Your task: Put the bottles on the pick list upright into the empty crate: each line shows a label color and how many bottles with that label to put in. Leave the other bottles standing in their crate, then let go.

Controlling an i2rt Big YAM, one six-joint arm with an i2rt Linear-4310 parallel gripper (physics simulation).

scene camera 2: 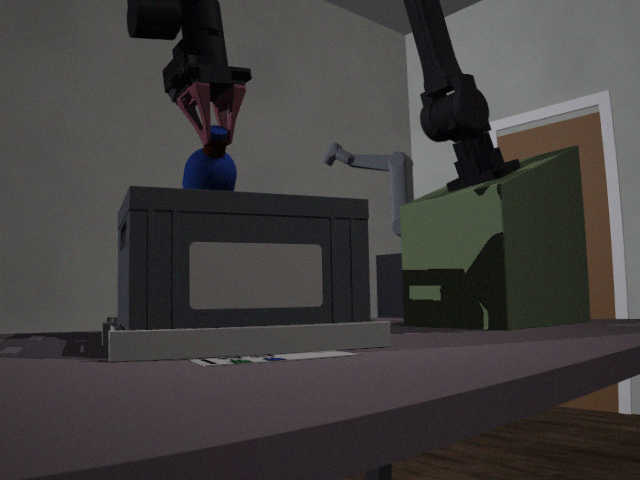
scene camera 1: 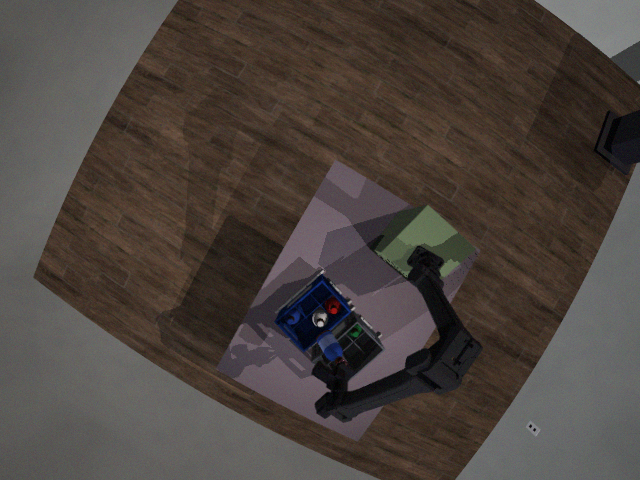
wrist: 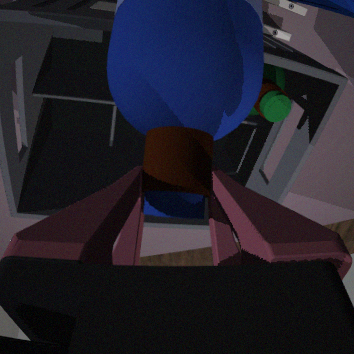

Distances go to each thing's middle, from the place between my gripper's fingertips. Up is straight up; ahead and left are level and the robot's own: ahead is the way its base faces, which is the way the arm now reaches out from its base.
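From my hand: pick list (scene camera 2: 227,361), 26 cm below, 18 cm to the left, 5 cm ahead. Pale rail (scene camera 2: 163,344), 25 cm below my hand, 14 cm to the left, 4 cm ahead. Green bottle (wrist: 272,103): my hand 18 cm above it, 10 cm past it, 3 cm to the right of it.
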